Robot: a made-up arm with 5 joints.
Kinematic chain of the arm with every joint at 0, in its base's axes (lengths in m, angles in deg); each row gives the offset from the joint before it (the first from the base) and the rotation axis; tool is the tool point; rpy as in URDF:
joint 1: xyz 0 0 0.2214 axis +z
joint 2: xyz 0 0 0 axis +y
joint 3: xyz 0.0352 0 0.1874 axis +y
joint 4: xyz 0.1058 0 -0.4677 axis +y
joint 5: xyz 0.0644 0 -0.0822 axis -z
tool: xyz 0 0 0 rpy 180 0 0
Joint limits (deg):
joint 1: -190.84..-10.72
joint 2: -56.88..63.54
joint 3: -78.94..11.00
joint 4: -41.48..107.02
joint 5: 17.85..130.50
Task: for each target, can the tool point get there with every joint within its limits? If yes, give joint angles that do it. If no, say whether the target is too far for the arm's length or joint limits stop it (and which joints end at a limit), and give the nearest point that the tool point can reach.
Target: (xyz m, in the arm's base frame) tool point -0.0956 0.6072 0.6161
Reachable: no: joint limits stop it (at a limit: joint 2, joint 3, joint 4) | nearest point -0.0469 0.2976 0.1307 | short by 0.578 m
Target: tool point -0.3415 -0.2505 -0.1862
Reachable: yes | joints -143.74 48.56 -69.09 60.44 50.85
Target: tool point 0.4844 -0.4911 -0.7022
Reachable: no: too far | nearest point 0.3177 -0.3221 -0.2449 | short by 0.515 m
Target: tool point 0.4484 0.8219 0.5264
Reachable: no: too far | nearest point 0.1557 0.2854 0.1059 | short by 0.742 m
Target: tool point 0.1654 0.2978 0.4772
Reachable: no: joint limits stop it (at a limit: joint 2, joint 3, joint 4) | nearest point 0.1463 0.2634 0.1307 | short by 0.349 m
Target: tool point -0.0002 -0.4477 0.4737
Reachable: yes | joints -90.03 -44.29 -49.74 67.54 41.39
